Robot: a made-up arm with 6 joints.
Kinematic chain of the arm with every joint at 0, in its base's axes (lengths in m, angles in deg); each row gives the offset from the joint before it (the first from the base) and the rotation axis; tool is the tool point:
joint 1: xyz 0 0 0.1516 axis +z
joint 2: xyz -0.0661 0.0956 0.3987 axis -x
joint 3: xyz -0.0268 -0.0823 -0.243 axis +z
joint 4: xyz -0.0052 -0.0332 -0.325 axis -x
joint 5: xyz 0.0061 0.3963 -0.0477 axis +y
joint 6: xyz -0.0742 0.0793 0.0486 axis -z
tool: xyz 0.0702 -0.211 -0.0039
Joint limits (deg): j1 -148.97..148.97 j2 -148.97..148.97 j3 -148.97..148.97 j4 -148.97..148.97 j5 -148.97..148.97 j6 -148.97..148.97
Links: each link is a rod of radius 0.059 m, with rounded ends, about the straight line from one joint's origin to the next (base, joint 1, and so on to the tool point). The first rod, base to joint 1, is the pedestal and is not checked.
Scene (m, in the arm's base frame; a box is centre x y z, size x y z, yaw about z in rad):
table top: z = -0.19
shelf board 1: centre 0.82 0.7 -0 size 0.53 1.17 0.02 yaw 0.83
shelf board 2: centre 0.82 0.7 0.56 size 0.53 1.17 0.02 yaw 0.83
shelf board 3: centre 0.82 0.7 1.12 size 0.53 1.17 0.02 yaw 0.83
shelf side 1: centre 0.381 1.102 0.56 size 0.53 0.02 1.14 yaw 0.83
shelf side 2: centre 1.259 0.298 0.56 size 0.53 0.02 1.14 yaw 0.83
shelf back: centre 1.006 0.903 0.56 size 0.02 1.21 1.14 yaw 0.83
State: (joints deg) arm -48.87 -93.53 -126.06 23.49 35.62 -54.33
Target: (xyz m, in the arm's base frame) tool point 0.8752 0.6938 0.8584
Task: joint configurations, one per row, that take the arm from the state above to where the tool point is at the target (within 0.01 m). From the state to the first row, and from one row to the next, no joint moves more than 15 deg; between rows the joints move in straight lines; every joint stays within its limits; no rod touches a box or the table.
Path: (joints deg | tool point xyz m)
1: -48.34 -92.92 -123.41 11.13 31.21 -51.22 | 0.7025 0.4693 0.2009
2: -47.82 -92.31 -120.76 -1.22 26.81 -48.10 | 0.6413 0.3892 0.1944
3: -47.29 -91.70 -118.10 -13.58 22.40 -44.99 | 0.5698 0.3236 0.2040
4: -46.77 -91.09 -115.45 -25.93 17.99 -41.87 | 0.4919 0.2765 0.2264
5: -44.78 -105.56 -110.53 -24.00 18.85 -41.19 | 0.5510 0.3299 0.3734
6: -42.80 -120.03 -105.61 -22.07 19.72 -40.50 | 0.5737 0.3552 0.5376
7: -40.81 -134.50 -100.69 -20.13 20.58 -39.81 | 0.5604 0.3463 0.7044
8: -38.83 -148.97 -95.77 -18.20 21.44 -39.12 | 0.5154 0.3003 0.8584
9: -41.56 -143.87 -101.90 -4.66 26.29 -46.47 | 0.6194 0.3614 0.8665
10: -44.30 -138.78 -108.02 8.89 31.14 -53.82 | 0.7111 0.4382 0.8690
11: -47.04 -133.68 -114.15 22.43 35.99 -61.17 | 0.7857 0.5247 0.8659
12: -49.78 -128.59 -120.28 35.97 40.84 -68.51 | 0.8404 0.6127 0.8609
13: -52.51 -123.49 -126.41 49.52 45.69 -75.86 | 0.8752 0.6939 0.8583

